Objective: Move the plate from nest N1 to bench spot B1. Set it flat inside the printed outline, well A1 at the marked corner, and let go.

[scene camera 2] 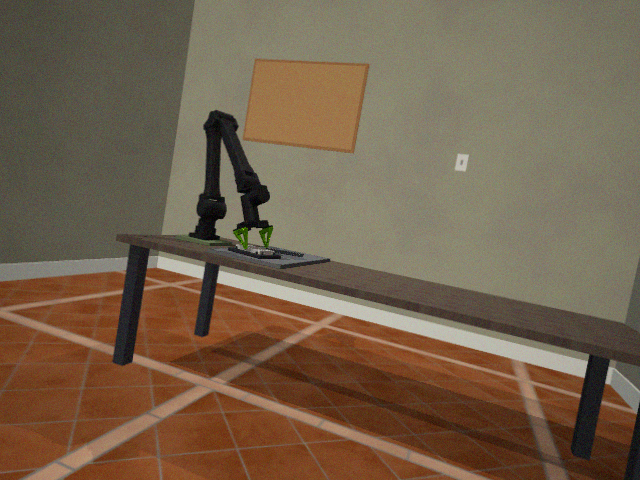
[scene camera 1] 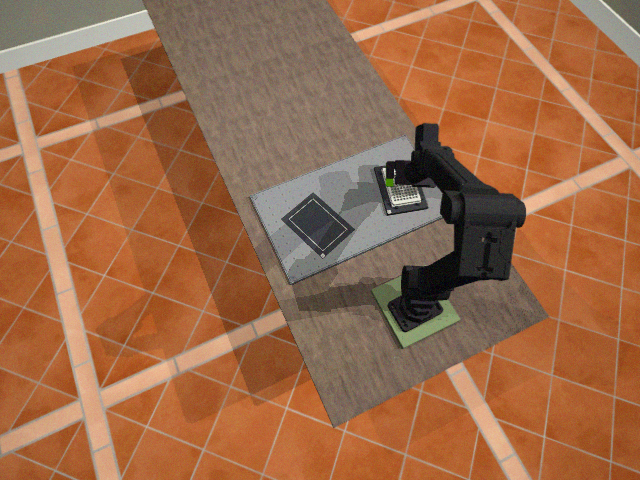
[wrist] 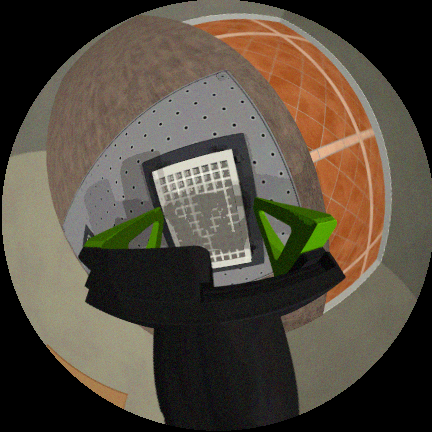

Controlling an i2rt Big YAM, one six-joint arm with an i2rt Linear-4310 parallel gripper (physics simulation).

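Where they show: gripper, fingertip midpoint: point(scene camera 2: 256, 248) point(scene camera 1: 402, 179) point(wrist: 207, 206); arm's base, link origin: point(scene camera 2: 204, 237) point(scene camera 1: 414, 308).
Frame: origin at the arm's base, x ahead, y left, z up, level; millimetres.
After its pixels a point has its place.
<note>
The white well plate point(scene camera 1: 405, 195) {x 291, y -150, z 20 mm} point(scene camera 2: 262, 251) {x 378, y -200, z 19 mm} point(wrist: 198, 187) {x 359, y -171, z 12 mm} lies flat in the dark nest N1 point(scene camera 1: 408, 209) {x 253, y -139, z 8 mm} point(scene camera 2: 276, 256) {x 413, y -148, z 5 mm} point(wrist: 236, 141) {x 382, y -229, z 8 mm}. My gripper point(scene camera 2: 255, 248) {x 338, y -170, z 22 mm} point(wrist: 207, 206) {x 338, y -170, z 22 mm} is open and empty, with its green fingertips at either side of the plate, slightly above it. In scene camera 1 the gripper and wrist cover part of the plate. Bench spot B1 point(scene camera 1: 316, 222) {x 340, y 111, z -2 mm} is a dark rectangle with a thin light outline and a pale corner mark point(scene camera 1: 323, 255) {x 241, y 140, z -2 mm}. Which plate corner is well A1 I cannot tell.
Nest and spot sit on a grey perforated board point(scene camera 1: 273, 242) {x 340, y 245, z -4 mm} point(scene camera 2: 305, 261) {x 484, y -16, z -7 mm} point(wrist: 200, 107) {x 445, y -219, z -4 mm} on the long wooden table point(scene camera 1: 268, 93) {x 849, y 29, z -17 mm} point(scene camera 2: 413, 294) {x 932, y -194, z -17 mm} point(wrist: 105, 75) {x 725, y -110, z -17 mm}. The arm's base stands on a green pad point(scene camera 1: 408, 338) {x -58, y 56, z 2 mm} point(scene camera 2: 225, 242) {x 95, y 19, z -3 mm} near the table's end.
</note>
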